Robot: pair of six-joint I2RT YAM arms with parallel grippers.
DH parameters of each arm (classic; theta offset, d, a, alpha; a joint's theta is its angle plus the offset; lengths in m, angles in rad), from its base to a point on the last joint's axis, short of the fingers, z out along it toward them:
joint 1: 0 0.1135 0.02 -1.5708
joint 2: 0 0 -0.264 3.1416
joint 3: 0.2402 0 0.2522 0
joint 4: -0.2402 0 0.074 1.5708
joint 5: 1.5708 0 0 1.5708
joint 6: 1.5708 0.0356 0 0
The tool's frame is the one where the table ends.
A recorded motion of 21 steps. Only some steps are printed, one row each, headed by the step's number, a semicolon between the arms.
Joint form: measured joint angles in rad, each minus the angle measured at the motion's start. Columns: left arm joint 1, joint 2, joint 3, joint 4, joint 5, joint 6; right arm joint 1, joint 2, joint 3, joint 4, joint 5, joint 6.
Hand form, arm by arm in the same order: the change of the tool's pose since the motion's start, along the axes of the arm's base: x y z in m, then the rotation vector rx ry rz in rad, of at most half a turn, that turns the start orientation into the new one. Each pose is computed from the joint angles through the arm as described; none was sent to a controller.
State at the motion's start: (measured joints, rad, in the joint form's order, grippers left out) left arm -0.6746 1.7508 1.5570 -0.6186 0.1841 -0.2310; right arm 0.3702 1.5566 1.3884 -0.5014 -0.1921 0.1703
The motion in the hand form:
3: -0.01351 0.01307 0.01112 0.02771 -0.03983 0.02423; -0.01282 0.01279 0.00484 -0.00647 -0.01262 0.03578
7: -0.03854 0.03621 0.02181 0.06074 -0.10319 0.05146; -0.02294 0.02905 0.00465 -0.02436 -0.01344 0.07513
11: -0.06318 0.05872 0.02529 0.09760 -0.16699 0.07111; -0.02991 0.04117 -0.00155 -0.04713 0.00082 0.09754
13: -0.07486 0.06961 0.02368 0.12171 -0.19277 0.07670; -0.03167 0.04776 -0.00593 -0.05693 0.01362 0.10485
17: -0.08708 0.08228 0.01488 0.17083 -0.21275 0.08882; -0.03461 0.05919 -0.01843 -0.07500 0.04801 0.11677
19: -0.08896 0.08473 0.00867 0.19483 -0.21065 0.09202; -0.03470 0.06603 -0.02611 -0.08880 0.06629 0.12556
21: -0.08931 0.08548 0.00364 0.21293 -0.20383 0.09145; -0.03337 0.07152 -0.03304 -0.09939 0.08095 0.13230
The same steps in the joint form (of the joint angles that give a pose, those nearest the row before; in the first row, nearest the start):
3: 0.0000 -0.0740 -0.0435 -0.0191 -0.0504 0.0149; 0.0496 -0.0263 -0.0092 -0.0080 0.0176 0.0000
7: 0.0004 -0.2087 -0.1484 -0.0229 -0.1156 0.0423; 0.1072 -0.0313 -0.0118 -0.0176 0.0423 -0.0019
11: 0.0004 -0.3407 -0.2610 -0.0175 -0.1774 0.0786; 0.1503 -0.0275 -0.0248 -0.0237 0.0675 0.0004
13: 0.0012 -0.4028 -0.3185 -0.0175 -0.2052 0.1003; 0.1705 -0.0171 -0.0271 -0.0263 0.0793 0.0069
17: 0.0038 -0.4685 -0.3975 -0.0183 -0.2487 0.1278; 0.2045 0.0053 -0.0424 -0.0259 0.0958 0.0229
19: 0.0046 -0.4772 -0.4235 -0.0172 -0.2640 0.1362; 0.2216 0.0256 -0.0454 -0.0252 0.1038 0.0271
21: 0.0050 -0.4765 -0.4380 -0.0183 -0.2716 0.1415; 0.2327 0.0469 -0.0454 -0.0217 0.1080 0.0294

